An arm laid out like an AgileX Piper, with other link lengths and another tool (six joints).
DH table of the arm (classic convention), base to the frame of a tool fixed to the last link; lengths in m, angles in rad. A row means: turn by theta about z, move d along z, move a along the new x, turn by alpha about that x. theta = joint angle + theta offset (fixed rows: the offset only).
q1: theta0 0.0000, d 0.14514, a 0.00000, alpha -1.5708
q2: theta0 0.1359, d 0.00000, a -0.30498, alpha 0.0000
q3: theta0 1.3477, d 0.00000, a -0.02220, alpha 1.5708
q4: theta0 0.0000, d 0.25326, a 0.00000, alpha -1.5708
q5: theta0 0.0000, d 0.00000, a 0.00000, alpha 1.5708
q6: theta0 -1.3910, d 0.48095, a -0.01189, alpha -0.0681
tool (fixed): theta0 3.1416, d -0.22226, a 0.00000, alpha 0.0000
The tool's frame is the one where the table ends.
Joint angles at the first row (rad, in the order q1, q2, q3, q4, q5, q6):
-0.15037, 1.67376, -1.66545, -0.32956, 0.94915, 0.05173
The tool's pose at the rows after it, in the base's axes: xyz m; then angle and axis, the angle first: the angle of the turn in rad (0 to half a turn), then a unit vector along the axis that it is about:
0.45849 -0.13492 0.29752 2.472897 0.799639 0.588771 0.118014
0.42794 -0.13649 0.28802 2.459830 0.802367 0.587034 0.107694
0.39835 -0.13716 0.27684 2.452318 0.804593 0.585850 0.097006
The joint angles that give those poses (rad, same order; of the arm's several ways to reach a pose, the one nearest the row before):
-0.15168, 1.57460, -1.51083, -0.37728, 0.90398, 0.09037
-0.15269, 1.47725, -1.36251, -0.42164, 0.86503, 0.12888
-0.15323, 1.38767, -1.22989, -0.46048, 0.83839, 0.16295

